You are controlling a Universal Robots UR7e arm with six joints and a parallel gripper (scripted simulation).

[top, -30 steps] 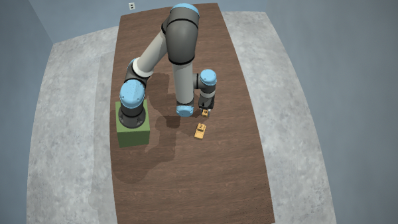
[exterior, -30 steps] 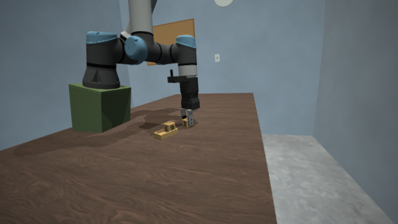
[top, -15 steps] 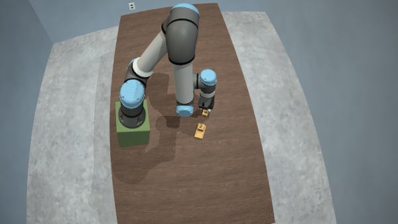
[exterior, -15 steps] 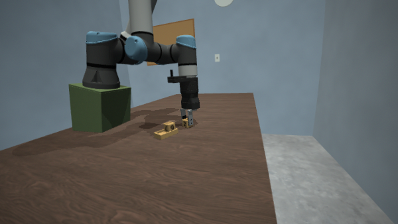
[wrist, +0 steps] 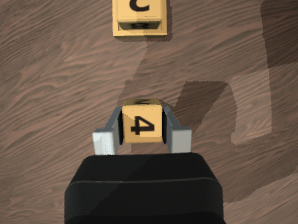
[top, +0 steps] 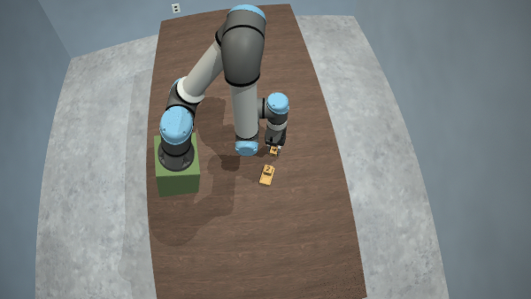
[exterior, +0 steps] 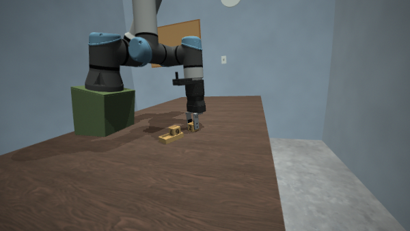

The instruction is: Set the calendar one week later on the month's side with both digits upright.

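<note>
Now: the wooden cube 10 mm below my hand. From my hand the other things lie so: wooden calendar tray (110 mm to the right, 20 mm below, 20 mm behind).
</note>
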